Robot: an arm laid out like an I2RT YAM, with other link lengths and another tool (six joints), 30 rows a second.
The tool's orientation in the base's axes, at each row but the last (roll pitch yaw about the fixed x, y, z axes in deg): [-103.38, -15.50, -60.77]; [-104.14, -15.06, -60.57]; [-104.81, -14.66, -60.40]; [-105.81, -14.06, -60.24]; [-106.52, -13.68, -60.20]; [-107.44, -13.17, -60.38]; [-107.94, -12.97, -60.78]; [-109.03, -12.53, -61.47]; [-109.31, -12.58, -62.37]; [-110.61, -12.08, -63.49]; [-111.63, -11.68, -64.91]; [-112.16, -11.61, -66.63]
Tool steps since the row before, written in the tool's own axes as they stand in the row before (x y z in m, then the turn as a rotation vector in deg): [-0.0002, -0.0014, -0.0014, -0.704, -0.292, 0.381]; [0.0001, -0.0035, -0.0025, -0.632, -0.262, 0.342]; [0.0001, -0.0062, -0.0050, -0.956, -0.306, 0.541]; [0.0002, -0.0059, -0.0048, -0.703, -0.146, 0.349]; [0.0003, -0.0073, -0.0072, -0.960, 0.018, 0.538]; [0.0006, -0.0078, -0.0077, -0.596, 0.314, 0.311]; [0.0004, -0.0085, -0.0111, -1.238, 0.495, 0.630]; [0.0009, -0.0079, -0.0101, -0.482, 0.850, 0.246]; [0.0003, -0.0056, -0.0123, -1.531, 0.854, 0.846]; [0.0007, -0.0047, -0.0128, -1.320, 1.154, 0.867]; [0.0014, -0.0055, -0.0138, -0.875, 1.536, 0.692]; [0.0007, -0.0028, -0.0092, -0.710, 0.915, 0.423]
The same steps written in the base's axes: [-0.0012, 0.0001, 0.0016, 0.026, 0.852, 0.001]; [-0.0018, 0.0001, 0.0039, 0.023, 0.765, 0.000]; [-0.0037, -0.0001, 0.0071, 0.046, 1.136, -0.090]; [-0.0034, -0.0002, 0.0068, -0.018, 0.788, -0.127]; [-0.0051, -0.0008, 0.0089, 0.000, 1.028, -0.392]; [-0.0052, -0.0011, 0.0096, -0.066, 0.527, -0.518]; [-0.0080, -0.0020, 0.0113, -0.126, 1.141, -0.926]; [-0.0068, -0.0021, 0.0107, -0.172, 0.224, -0.967]; [-0.0095, -0.0030, 0.0092, -0.126, 1.354, -1.393]; [-0.0098, -0.0036, 0.0089, -0.084, 1.077, -1.631]; [-0.0101, -0.0040, 0.0103, -0.149, 0.500, -1.825]; [-0.0071, -0.0025, 0.0061, -0.153, 0.471, -1.129]
